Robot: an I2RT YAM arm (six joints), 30 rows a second.
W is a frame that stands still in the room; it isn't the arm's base.
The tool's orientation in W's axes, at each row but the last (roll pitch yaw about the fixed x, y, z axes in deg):
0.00 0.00 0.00
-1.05 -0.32 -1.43
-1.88 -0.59 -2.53
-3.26 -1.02 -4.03
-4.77 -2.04 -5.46
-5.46 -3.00 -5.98
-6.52 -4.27 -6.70
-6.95 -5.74 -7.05
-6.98 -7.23 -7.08
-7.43 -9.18 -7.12
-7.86 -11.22 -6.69
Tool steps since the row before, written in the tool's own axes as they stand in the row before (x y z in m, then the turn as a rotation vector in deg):
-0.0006 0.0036 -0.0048 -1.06 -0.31 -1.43
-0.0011 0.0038 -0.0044 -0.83 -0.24 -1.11
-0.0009 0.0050 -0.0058 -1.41 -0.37 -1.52
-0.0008 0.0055 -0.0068 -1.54 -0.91 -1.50
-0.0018 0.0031 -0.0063 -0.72 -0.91 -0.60
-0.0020 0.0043 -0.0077 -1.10 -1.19 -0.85
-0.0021 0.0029 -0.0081 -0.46 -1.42 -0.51
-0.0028 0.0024 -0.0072 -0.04 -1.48 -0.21
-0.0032 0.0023 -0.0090 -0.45 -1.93 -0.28
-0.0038 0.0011 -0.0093 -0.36 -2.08 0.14
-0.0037 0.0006 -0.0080 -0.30 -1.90 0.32
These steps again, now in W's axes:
-0.0006 0.0036 -0.0048 -1.06 -0.31 -1.43
-0.0010 0.0037 -0.0045 -0.83 -0.24 -1.11
-0.0006 0.0048 -0.0060 -1.41 -0.36 -1.52
-0.0003 0.0051 -0.0071 -1.58 -0.88 -1.47
-0.0013 0.0027 -0.0066 -0.79 -0.89 -0.55
-0.0012 0.0037 -0.0082 -1.19 -1.15 -0.79
-0.0012 0.0021 -0.0085 -0.60 -1.41 -0.38
-0.0018 0.0018 -0.0077 -0.22 -1.48 -0.03
-0.0019 0.0014 -0.0095 -0.68 -1.88 -0.10
-0.0023 0.0002 -0.0099 -0.67 -1.98 0.35
-0.0021 -0.0003 -0.0086 -0.62 -1.78 0.51

